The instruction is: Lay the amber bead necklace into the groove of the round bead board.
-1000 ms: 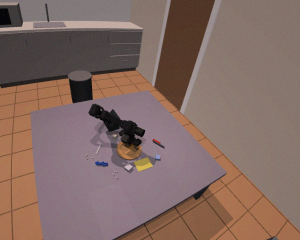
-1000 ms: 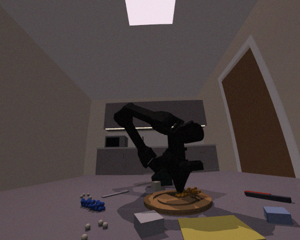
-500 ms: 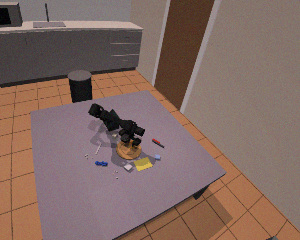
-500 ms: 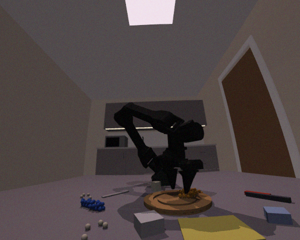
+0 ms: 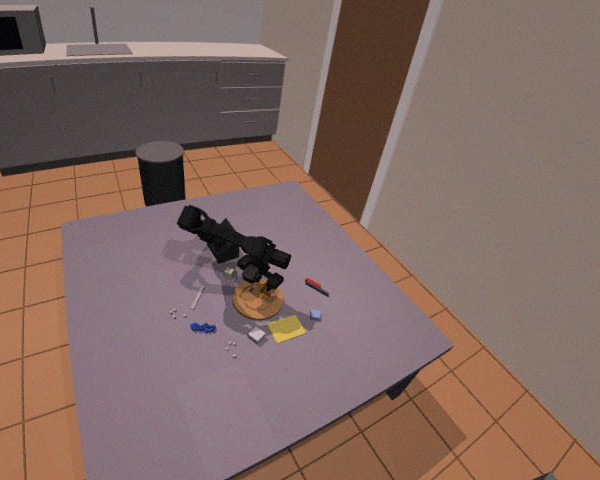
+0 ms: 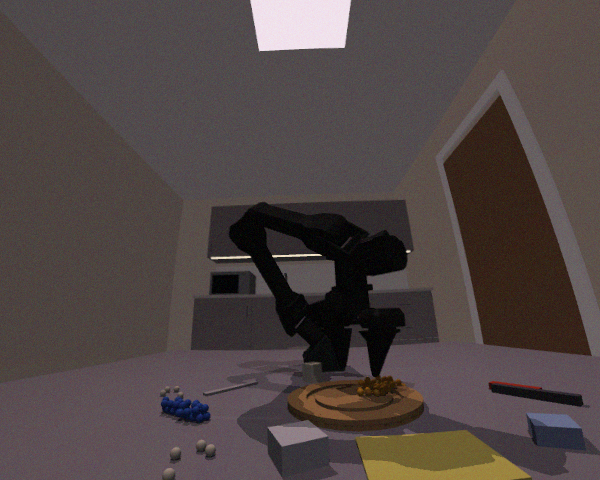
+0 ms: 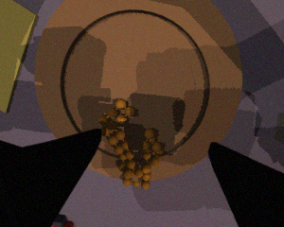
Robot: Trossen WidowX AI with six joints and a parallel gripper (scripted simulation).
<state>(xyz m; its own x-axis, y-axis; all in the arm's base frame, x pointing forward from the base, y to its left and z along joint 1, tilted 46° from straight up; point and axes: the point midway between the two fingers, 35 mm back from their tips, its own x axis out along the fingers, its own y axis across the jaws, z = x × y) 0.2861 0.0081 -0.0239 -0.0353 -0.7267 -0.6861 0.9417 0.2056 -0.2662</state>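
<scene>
My gripper tip is 3 cm short of the round wooden bead board, 2 cm to the left of it and 3 cm above it. Round my gripper tip: grey block: 18 cm ahead, 11 cm to the right, 3 cm below; then yellow pad: 20 cm ahead, 4 cm below; then thin rod: 9 cm behind, 22 cm to the right, 4 cm below.
</scene>
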